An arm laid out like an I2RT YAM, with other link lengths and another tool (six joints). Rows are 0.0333 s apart.
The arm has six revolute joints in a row. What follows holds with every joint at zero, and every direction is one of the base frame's.
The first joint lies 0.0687 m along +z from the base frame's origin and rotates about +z.
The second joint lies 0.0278 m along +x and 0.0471 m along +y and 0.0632 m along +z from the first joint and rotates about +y.
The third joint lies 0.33 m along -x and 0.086 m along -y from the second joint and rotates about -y.
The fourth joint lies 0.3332 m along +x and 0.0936 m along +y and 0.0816 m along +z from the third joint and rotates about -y.
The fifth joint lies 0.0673 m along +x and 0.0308 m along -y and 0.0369 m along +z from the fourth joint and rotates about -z.
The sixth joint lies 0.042 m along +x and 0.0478 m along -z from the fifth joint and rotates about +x.
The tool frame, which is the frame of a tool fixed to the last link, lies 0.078 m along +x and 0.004 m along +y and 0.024 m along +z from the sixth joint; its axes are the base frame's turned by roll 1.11, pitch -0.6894 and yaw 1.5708 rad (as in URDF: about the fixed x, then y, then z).
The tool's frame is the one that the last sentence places.
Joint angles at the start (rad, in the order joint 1, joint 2, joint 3, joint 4, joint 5, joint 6):
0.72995, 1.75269, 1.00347, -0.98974, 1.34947, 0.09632
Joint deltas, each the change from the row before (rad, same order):
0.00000, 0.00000, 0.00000, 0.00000, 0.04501, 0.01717
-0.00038, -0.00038, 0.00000, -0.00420, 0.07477, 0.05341
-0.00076, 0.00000, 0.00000, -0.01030, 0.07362, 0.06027
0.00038, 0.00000, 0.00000, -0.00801, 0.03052, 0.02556
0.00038, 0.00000, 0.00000, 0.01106, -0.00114, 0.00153
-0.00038, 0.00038, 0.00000, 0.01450, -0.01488, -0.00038
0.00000, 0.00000, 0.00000, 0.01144, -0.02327, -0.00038
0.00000, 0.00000, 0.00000, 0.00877, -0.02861, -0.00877
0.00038, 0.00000, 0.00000, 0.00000, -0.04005, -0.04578
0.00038, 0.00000, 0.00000, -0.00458, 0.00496, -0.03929
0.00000, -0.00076, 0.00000, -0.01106, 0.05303, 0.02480
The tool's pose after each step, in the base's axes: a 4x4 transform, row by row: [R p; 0 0 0 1], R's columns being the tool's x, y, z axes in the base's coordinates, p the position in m. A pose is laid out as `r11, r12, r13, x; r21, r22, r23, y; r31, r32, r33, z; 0, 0, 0, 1`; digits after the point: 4 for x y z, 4 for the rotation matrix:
0.3620, 0.3294, 0.8720, 0.3498; 0.4874, 0.7305, -0.4783, 0.1868; -0.7946, 0.5982, 0.1039, 0.1987; 0, 0, 0, 1
0.4274, 0.2735, 0.8617, 0.3519; 0.4713, 0.7460, -0.4706, 0.1865; -0.7715, 0.6072, 0.1899, 0.2089; 0, 0, 0, 1
0.4886, 0.2148, 0.8457, 0.3531; 0.4590, 0.7610, -0.4585, 0.1865; -0.7421, 0.6121, 0.2732, 0.2190; 0, 0, 0, 1
0.5103, 0.1902, 0.8387, 0.3532; 0.4539, 0.7687, -0.4505, 0.1867; -0.7304, 0.6106, 0.3060, 0.2232; 0, 0, 0, 1
0.5165, 0.1848, 0.8361, 0.3537; 0.4607, 0.7631, -0.4532, 0.1873; -0.7218, 0.6193, 0.3090, 0.2231; 0, 0, 0, 1
0.5182, 0.1867, 0.8346, 0.3543; 0.4736, 0.7500, -0.4618, 0.1877; -0.7121, 0.6346, 0.3002, 0.2212; 0, 0, 0, 1
0.5150, 0.1940, 0.8350, 0.3545; 0.4890, 0.7335, -0.4720, 0.1879; -0.7040, 0.6514, 0.2829, 0.2185; 0, 0, 0, 1
0.5036, 0.2091, 0.8382, 0.3545; 0.5020, 0.7188, -0.4809, 0.1881; -0.7031, 0.6630, 0.2570, 0.2149; 0, 0, 0, 1
0.4607, 0.2501, 0.8516, 0.3536; 0.5009, 0.7188, -0.4821, 0.1880; -0.7327, 0.6487, 0.2059, 0.2091; 0, 0, 0, 1
0.4360, 0.2652, 0.8600, 0.3532; 0.4790, 0.7406, -0.4713, 0.1879; -0.7618, 0.6175, 0.1959, 0.2087; 0, 0, 0, 1
0.4679, 0.2323, 0.8527, 0.3536; 0.4594, 0.7603, -0.4592, 0.1876; -0.7550, 0.6066, 0.2490, 0.2158; 0, 0, 0, 1

